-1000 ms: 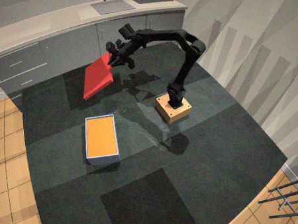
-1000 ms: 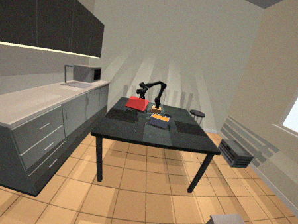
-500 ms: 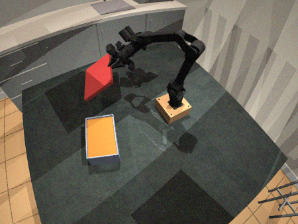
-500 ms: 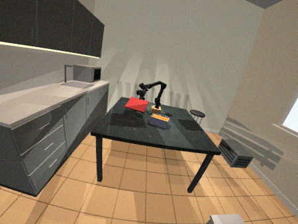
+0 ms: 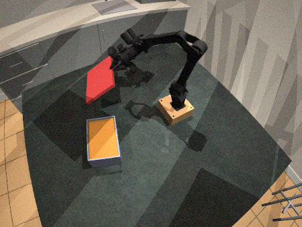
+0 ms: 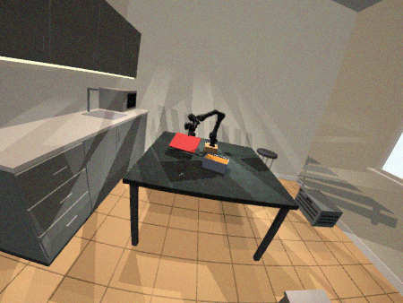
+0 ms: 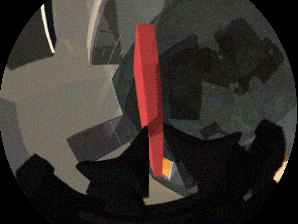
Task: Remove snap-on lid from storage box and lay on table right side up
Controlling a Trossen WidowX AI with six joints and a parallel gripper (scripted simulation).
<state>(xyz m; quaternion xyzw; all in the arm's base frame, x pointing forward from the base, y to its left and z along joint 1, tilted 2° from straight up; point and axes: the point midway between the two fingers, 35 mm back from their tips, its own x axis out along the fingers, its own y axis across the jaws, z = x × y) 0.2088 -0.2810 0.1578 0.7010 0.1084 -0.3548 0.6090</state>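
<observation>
The lid is 7 cm ahead of my gripper tip, 2 cm to the right of it and 4 cm below it. The rest, counted from my gripper tip: storage box (19 cm ahead, 28 cm to the left, 14 cm below).
</observation>
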